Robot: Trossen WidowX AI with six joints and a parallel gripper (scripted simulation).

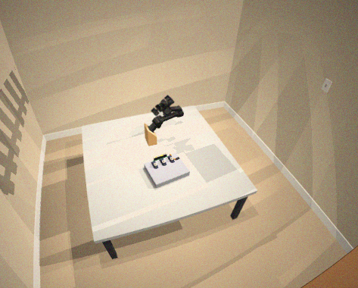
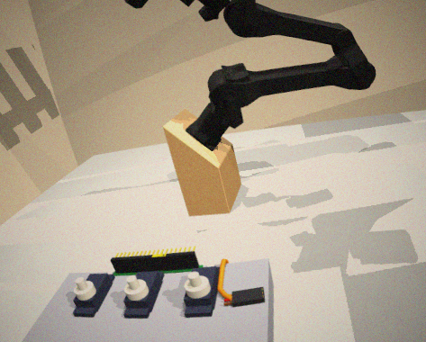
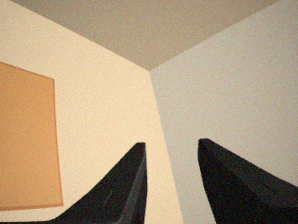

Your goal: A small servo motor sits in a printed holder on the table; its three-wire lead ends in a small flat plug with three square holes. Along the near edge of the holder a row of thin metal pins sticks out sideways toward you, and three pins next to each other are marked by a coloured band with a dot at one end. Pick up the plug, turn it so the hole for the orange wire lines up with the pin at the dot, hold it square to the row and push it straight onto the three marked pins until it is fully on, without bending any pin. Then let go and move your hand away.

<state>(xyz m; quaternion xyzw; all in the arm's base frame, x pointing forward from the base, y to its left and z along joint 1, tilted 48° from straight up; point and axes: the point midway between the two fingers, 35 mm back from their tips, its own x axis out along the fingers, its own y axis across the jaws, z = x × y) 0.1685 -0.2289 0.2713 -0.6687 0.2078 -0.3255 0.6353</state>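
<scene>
Right now the yellow band is 44 cm below my gripper tip, 11 cm ahead of it and 2 cm to the right of it. Round my gripper tip: grey printed holder (49 cm below, 27 cm ahead, 2 cm to the right); black header (45 cm below, 11 cm ahead, 4 cm to the right).
</scene>
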